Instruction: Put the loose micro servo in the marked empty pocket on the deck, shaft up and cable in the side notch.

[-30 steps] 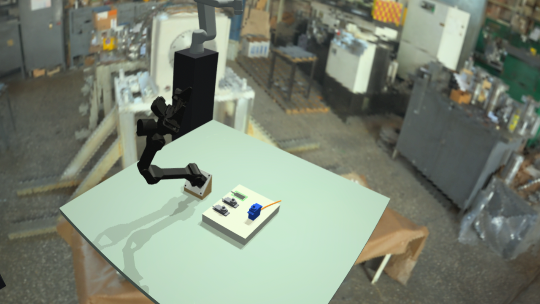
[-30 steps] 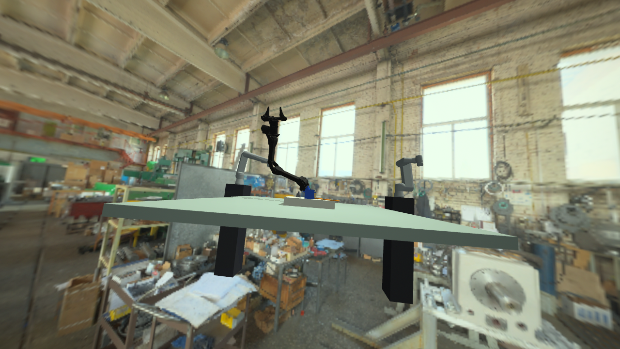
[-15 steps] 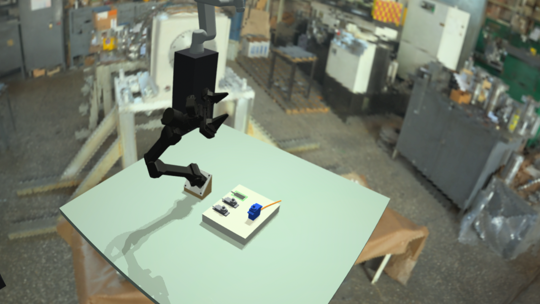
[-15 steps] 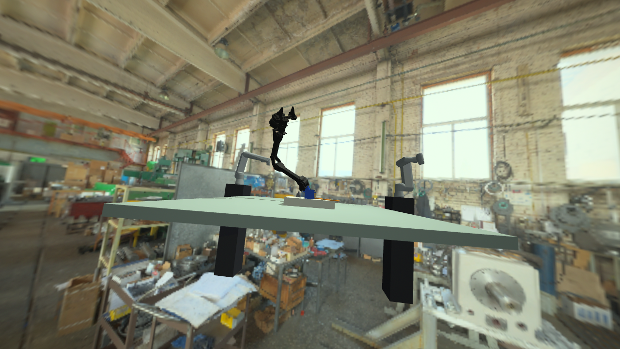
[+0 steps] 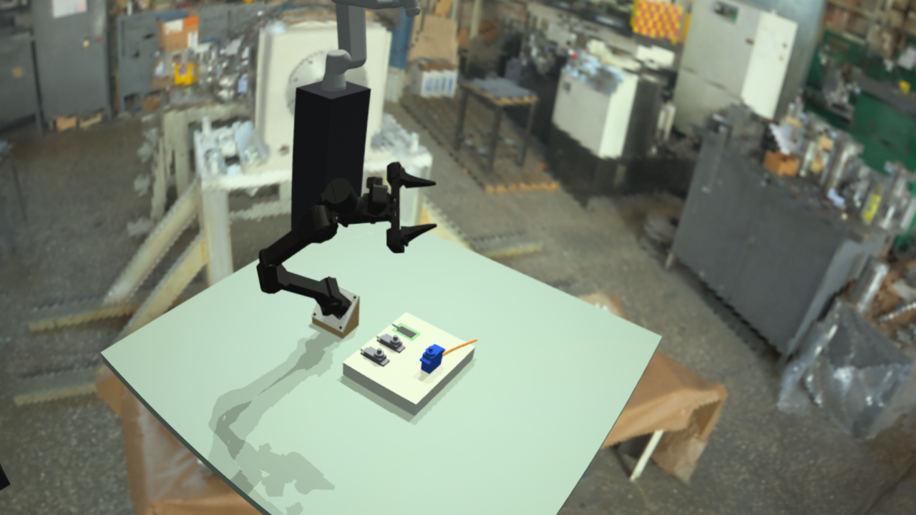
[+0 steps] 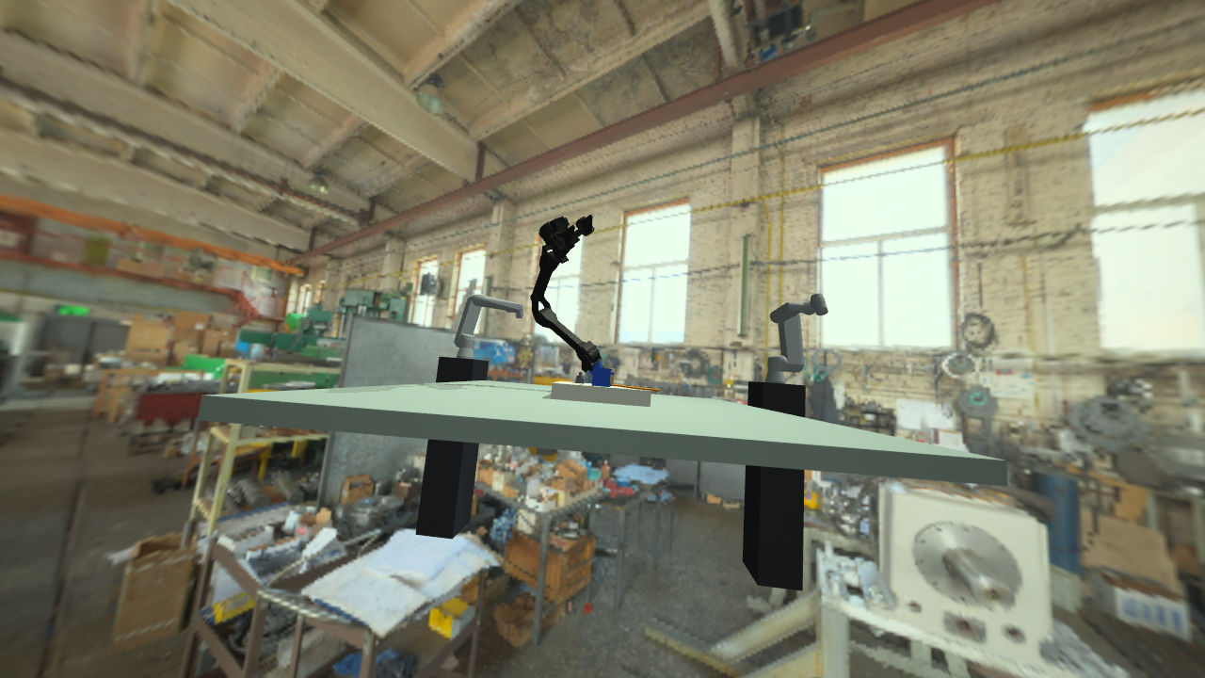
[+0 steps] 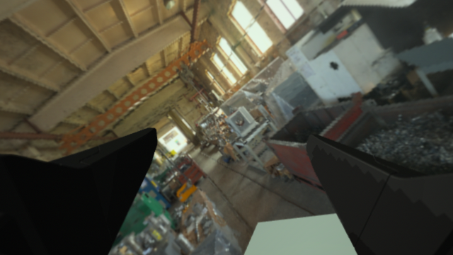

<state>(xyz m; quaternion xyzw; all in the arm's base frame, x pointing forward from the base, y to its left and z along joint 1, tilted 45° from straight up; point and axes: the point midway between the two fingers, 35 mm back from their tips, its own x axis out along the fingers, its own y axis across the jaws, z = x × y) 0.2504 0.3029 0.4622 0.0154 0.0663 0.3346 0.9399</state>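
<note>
Right now my gripper tip is 5 cm past the deck, 10 cm to the right of it and 56 cm above it.
</note>
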